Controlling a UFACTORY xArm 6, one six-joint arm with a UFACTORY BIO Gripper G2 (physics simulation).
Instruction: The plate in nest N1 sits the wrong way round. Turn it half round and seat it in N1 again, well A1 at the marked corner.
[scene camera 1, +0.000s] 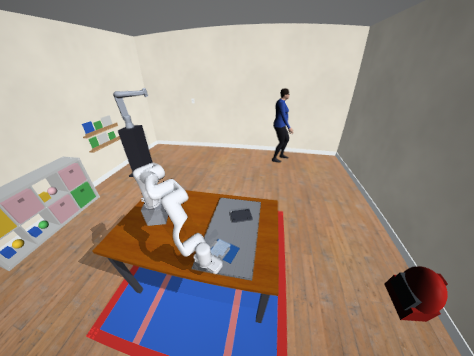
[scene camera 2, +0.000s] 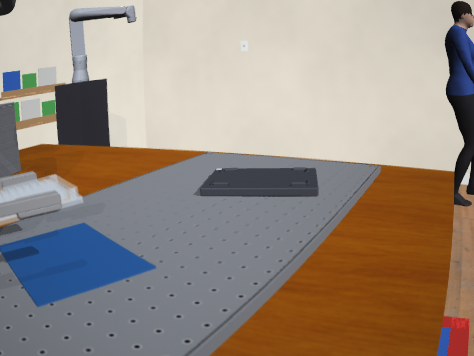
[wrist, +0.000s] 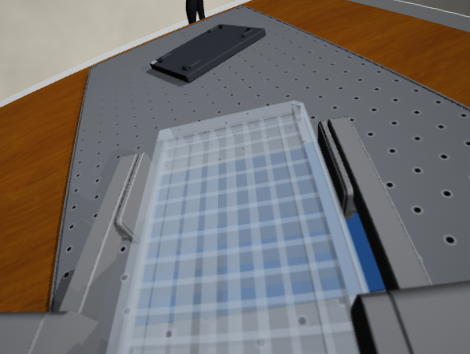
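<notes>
The clear plate (scene camera 1: 220, 247) (scene camera 2: 69, 189) (wrist: 240, 225) is held level above the grey perforated board (scene camera 1: 240, 237) (scene camera 2: 240, 235) (wrist: 415, 155), partly over the blue square (scene camera 1: 231, 254) (scene camera 2: 80, 265) (wrist: 367, 257). My gripper (scene camera 1: 219, 250) (scene camera 2: 47, 187) (wrist: 241, 137) is shut on the plate, one finger along each long side. Nest N1, the dark holder (scene camera 1: 241, 215) (scene camera 2: 260, 179) (wrist: 207, 52), is empty at the board's far end. A small pale mark (scene camera 2: 219, 169) (wrist: 154, 63) shows at one of its corners. Which plate corner is A1 cannot be told.
The board lies on the wooden table (scene camera 1: 120, 240) (scene camera 2: 380, 245) (wrist: 35, 200). The nest's dark rim stands up from the board. A person (scene camera 1: 281, 122) (scene camera 2: 460, 75) stands beyond the table. Another arm on a black stand (scene camera 1: 136, 147) (scene camera 2: 82, 112) is behind my base.
</notes>
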